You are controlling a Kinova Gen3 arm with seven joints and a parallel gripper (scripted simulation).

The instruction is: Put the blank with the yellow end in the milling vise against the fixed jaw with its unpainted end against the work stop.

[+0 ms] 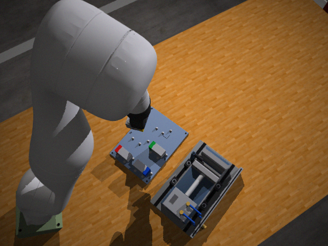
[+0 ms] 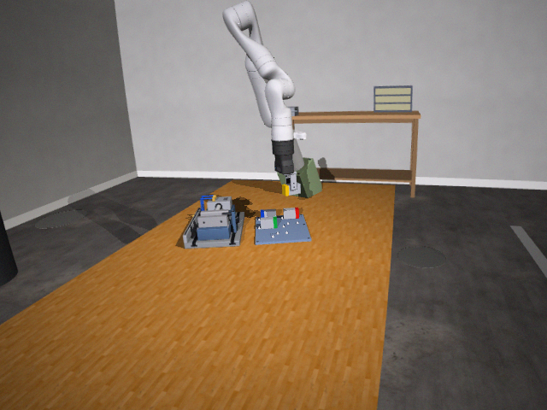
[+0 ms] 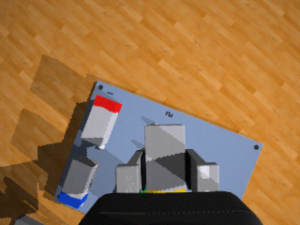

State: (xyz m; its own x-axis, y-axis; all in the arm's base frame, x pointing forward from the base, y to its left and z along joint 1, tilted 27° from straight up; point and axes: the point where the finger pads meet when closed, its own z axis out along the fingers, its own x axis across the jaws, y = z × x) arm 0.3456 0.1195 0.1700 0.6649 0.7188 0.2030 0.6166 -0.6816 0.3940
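Right now my hand is 20 mm above the yellow-ended blank. Round my hand: blue plate (170 mm below, 40 mm to the right, 20 mm ahead); then red-ended blank (140 mm below, 80 mm behind, 30 mm to the right); then green-ended blank (140 mm below, 80 mm to the right, 30 mm ahead).
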